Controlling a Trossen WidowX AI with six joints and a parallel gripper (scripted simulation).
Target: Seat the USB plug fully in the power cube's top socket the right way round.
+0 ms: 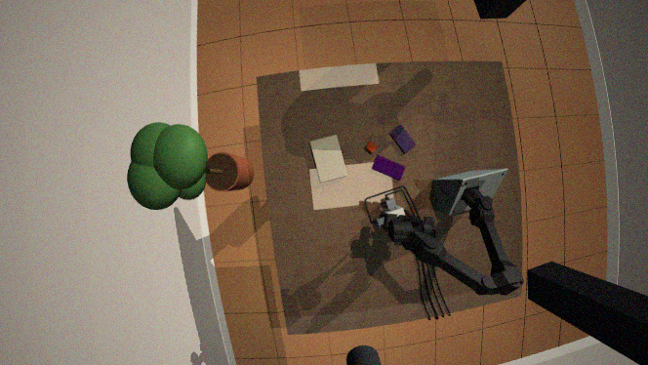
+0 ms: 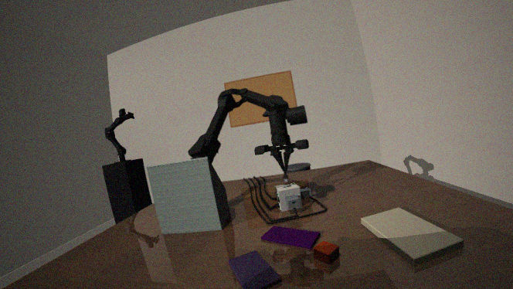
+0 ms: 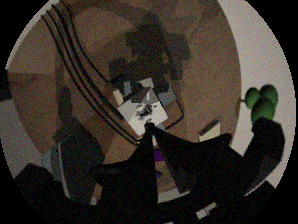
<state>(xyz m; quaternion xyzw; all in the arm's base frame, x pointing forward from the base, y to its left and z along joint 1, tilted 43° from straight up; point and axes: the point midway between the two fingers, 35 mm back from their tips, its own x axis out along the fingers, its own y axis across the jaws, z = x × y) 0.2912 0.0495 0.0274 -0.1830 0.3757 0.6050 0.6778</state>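
The dark USB plug is 2 cm below my gripper tip. Round my gripper tip: orange block: 4 cm ahead, 32 cm to the right, 12 cm below; then cream book: 24 cm ahead, 31 cm to the right, 13 cm below.
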